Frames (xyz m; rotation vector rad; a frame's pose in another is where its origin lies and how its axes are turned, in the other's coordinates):
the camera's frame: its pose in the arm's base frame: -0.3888 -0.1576 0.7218 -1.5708 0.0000 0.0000
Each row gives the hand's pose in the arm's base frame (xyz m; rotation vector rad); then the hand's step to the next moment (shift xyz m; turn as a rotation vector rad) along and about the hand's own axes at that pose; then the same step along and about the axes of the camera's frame.
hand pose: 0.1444 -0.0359 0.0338 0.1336 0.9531 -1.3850
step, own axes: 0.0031 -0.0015 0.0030 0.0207 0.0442 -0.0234
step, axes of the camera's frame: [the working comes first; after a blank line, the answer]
step, axes of the arm's base frame: -0.0002 -0.0045 0.0006 0.0246 0.0087 -0.0474

-0.0002 -0.0006 -0.0045 0.0246 0.0474 0.0087
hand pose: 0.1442 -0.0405 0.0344 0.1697 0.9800 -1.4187
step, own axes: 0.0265 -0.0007 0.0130 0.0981 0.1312 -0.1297
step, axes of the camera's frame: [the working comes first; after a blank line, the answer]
step, axes of the arm's base frame: 0.0015 -0.0281 -0.0089 0.0394 0.0369 -0.2018

0.0015 0.0089 -0.0281 0.0394 0.2018 0.0369
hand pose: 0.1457 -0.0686 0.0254 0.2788 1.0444 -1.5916
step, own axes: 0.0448 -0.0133 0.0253 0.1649 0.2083 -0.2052
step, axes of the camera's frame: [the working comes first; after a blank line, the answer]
step, axes of the arm's base frame: -0.0172 -0.0494 -0.0093 0.0599 0.0519 -0.3262

-0.0172 0.0093 -0.0494 0.0599 0.3262 0.0519
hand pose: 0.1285 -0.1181 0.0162 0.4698 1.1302 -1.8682
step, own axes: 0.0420 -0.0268 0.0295 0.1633 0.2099 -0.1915
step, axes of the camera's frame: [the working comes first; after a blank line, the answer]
step, axes of the arm's base frame: -0.0417 -0.0401 0.0004 0.0637 0.0408 -0.3189

-0.0417 -0.0004 -0.0401 0.0637 0.3189 0.0408
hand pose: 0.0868 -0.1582 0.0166 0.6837 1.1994 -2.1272
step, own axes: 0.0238 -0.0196 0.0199 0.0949 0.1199 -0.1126
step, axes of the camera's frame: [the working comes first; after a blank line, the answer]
step, axes of the arm's base frame: -0.0332 -0.0152 0.0041 0.0357 0.0257 -0.1847

-0.0332 -0.0041 -0.0152 0.0357 0.1847 0.0257
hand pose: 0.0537 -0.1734 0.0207 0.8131 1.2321 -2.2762
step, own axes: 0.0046 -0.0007 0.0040 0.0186 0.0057 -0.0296
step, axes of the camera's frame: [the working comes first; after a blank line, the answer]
step, axes of the arm's base frame: -0.0050 -0.0035 -0.0009 -0.0016 0.0206 -0.0287

-0.0050 0.0009 -0.0035 -0.0016 0.0287 0.0206
